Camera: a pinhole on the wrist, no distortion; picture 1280 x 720 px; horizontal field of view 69.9 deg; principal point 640.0 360.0 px. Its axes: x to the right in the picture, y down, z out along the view. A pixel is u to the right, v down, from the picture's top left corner.
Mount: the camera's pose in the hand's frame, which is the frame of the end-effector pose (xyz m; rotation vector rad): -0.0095 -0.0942 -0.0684 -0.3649 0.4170 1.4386
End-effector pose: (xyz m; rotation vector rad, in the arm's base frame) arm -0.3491 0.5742 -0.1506 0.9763 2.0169 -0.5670
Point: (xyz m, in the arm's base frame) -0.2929 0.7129 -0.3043
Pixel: outside the picture
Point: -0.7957 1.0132 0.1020
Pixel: behind the camera
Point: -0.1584 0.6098 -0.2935
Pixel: 1034.1 246.1
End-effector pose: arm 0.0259 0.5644 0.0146 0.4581 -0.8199 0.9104
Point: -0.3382 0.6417 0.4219
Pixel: 951.2 67.1
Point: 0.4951 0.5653 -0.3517
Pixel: behind the camera
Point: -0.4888 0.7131 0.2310
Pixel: 1240.4 343.0
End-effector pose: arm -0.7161 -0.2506 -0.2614 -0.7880 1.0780 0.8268
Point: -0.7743 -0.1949 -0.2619
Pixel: 1230.0 430.2
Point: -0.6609 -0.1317 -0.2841
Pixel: 665.7 133.5
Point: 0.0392 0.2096 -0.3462
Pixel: outside the picture
